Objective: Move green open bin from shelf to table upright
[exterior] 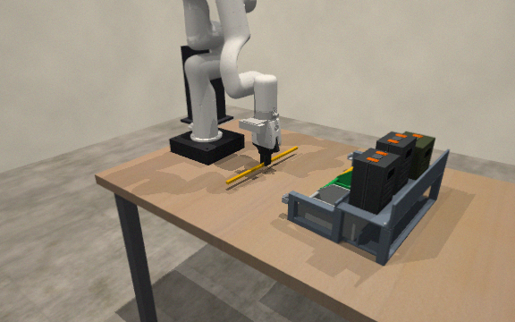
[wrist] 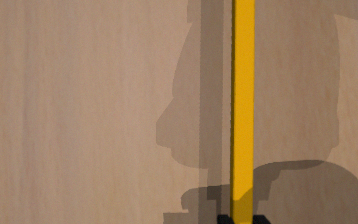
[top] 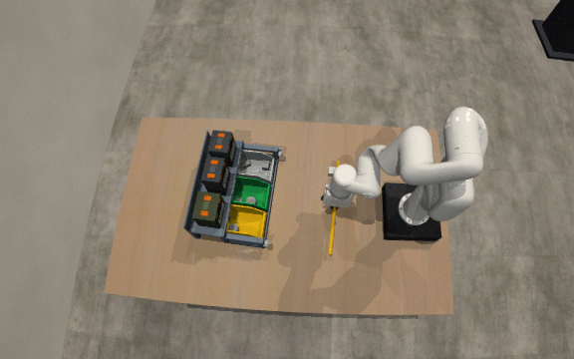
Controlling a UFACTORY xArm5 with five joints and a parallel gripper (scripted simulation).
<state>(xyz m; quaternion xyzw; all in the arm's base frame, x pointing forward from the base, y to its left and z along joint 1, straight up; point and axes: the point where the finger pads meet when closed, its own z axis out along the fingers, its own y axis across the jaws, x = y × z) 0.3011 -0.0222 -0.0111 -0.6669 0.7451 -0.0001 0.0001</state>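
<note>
My gripper is now 340 mm short of the green open bin and 40 mm to the left of it. Also, from my hand: thin yellow rod (20 mm below); grey part (320 mm ahead, 10 mm to the right, 20 mm below); yellow bin (350 mm ahead, 70 mm to the left).
</note>
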